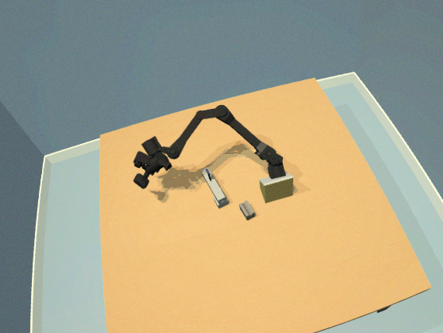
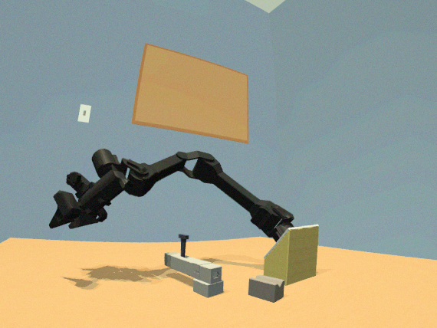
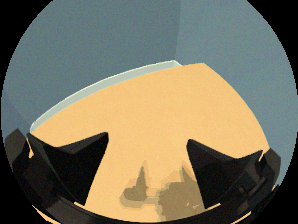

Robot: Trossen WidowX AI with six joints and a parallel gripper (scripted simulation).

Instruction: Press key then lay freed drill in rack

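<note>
Right now the dark key is 310 mm behind my gripper tip, 50 mm to the left of it and 30 mm below it. Also, from my gripper tip: grey v-grooved rack 450 mm behind, 210 mm to the left, 100 mm below; grey drill fixture 320 mm behind, 80 mm to the left, 80 mm below.
</note>
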